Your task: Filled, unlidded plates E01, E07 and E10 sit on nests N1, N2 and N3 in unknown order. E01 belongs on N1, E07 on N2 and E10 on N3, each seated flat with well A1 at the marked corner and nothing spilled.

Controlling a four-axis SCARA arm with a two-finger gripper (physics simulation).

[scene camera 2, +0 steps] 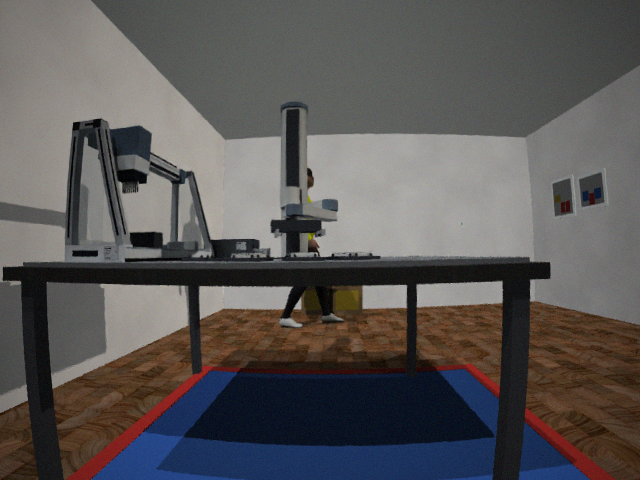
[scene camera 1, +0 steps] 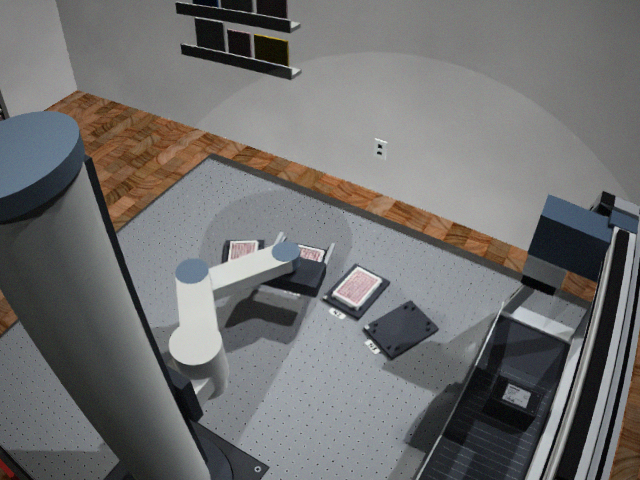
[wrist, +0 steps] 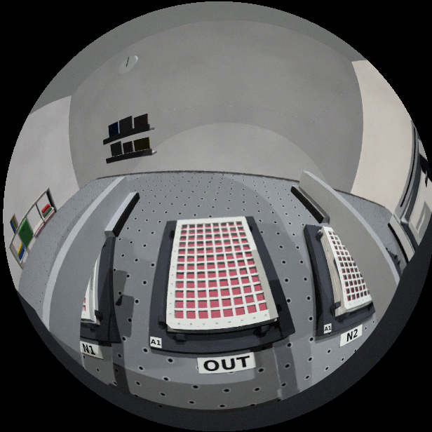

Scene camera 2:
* my gripper: 301, 231
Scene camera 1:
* my gripper: 307, 240
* nest N3: 402, 327
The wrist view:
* nest N2: 324, 295
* out nest: 236, 339
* nest N1: 107, 331
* out label: 242, 361
